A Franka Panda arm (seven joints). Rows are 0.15 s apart.
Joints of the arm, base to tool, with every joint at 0 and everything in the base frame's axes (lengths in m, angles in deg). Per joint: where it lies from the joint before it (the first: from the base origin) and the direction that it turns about. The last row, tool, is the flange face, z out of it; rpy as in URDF.
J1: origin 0.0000 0.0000 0.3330 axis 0 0 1
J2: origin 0.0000 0.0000 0.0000 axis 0 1 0
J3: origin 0.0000 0.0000 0.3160 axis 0 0 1
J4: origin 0.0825 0.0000 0.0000 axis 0 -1 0
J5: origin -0.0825 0.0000 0.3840 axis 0 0 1
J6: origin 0.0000 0.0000 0.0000 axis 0 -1 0
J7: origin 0.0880 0.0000 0.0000 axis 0 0 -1
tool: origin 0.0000 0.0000 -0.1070 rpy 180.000 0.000 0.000
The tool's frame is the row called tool.
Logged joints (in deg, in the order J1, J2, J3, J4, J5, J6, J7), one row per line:
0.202, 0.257, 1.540, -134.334, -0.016, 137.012, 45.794
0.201, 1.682, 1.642, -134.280, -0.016, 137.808, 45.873
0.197, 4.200, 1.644, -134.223, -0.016, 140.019, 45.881
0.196, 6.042, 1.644, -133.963, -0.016, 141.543, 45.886
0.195, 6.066, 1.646, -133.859, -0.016, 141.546, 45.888
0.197, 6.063, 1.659, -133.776, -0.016, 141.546, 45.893
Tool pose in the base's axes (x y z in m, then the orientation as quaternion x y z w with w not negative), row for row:
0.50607, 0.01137, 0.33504, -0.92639, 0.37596, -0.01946, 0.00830
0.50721, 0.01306, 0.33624, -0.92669, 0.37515, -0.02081, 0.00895
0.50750, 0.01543, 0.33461, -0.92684, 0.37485, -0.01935, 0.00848
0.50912, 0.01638, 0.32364, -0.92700, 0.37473, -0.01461, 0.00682
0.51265, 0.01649, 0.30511, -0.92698, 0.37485, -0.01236, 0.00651
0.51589, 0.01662, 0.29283, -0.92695, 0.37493, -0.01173, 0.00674
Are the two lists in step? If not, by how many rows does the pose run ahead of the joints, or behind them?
The pose runs 2 rows behind the joints: the pose in row i belongs to the joints in row i - 2.
